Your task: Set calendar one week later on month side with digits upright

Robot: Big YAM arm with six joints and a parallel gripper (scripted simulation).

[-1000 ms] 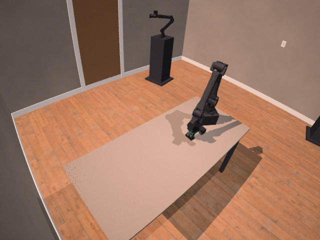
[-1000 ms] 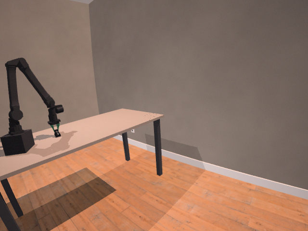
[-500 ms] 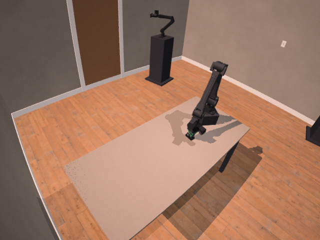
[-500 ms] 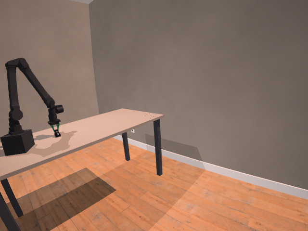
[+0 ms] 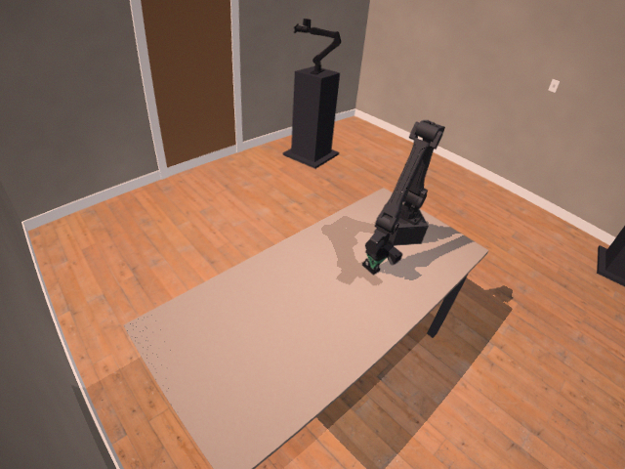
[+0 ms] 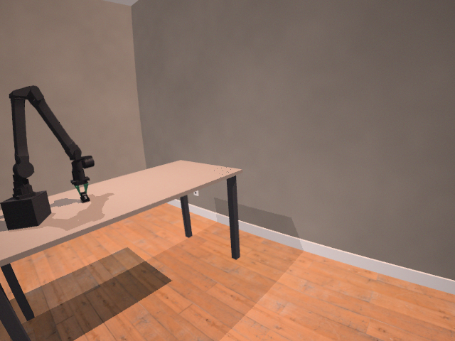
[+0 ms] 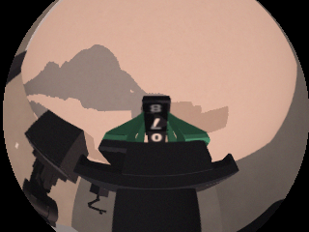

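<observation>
Now: hand 2 cm to the left of the dark calendar tray and 2 cm above it.
</observation>
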